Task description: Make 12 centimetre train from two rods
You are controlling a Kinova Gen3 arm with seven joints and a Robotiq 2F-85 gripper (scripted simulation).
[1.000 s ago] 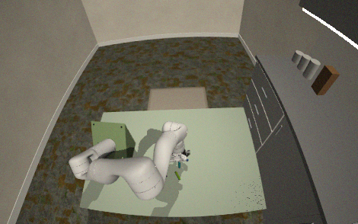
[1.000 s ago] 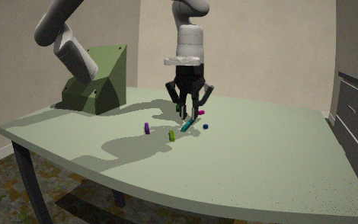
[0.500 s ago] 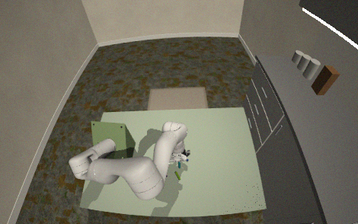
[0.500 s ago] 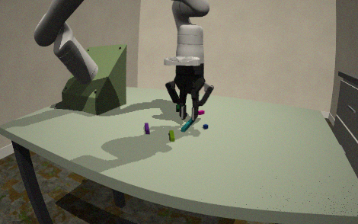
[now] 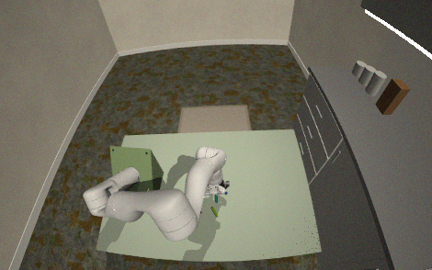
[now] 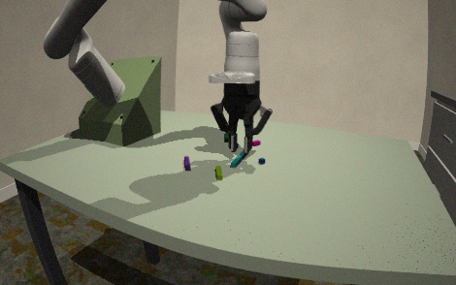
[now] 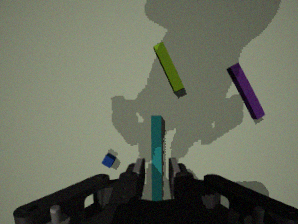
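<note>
Now: hand 3 cm above the turquoise rod. From my hand the other things lie so: magenta rod 12 cm to the left, 3 cm below; then purple rod 9 cm behind, 8 cm to the right, 3 cm below; then lime rod 10 cm to the right, 3 cm below.
</note>
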